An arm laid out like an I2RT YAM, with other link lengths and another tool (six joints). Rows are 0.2 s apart.
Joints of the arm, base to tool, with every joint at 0 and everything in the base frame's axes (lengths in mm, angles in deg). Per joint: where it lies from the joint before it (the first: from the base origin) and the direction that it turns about. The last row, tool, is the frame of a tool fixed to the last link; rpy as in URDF.
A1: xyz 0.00 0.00 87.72 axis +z
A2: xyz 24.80 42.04 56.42 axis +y
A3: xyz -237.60 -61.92 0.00 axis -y
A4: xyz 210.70 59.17 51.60 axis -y
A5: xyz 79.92 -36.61 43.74 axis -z
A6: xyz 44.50 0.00 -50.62 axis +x
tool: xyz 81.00 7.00 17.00 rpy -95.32 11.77 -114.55
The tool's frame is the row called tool.
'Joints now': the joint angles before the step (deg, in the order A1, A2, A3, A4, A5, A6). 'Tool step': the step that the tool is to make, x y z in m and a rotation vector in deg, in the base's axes. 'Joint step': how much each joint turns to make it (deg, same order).
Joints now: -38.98, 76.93, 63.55, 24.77, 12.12, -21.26
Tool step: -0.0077, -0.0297, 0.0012, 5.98, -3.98, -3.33
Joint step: -3.35, 3.33, 4.86, -3.99, 1.24, 7.20
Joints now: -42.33, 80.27, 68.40, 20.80, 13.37, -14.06
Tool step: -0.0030, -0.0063, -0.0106, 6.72, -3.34, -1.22
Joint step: -0.05, 0.31, 0.75, -4.31, 2.04, 7.25
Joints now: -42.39, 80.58, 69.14, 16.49, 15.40, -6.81
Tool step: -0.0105, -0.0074, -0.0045, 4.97, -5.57, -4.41
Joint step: 0.01, 0.00, 0.01, -1.54, 4.97, 7.43
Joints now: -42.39, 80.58, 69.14, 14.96, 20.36, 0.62
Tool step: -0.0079, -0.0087, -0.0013, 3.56, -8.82, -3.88
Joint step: -0.01, 1.13, -0.15, 1.95, 4.45, 8.98
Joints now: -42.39, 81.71, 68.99, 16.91, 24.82, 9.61
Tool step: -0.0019, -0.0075, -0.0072, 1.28, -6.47, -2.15
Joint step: -0.01, 1.87, -1.56, 4.84, 2.59, 5.68
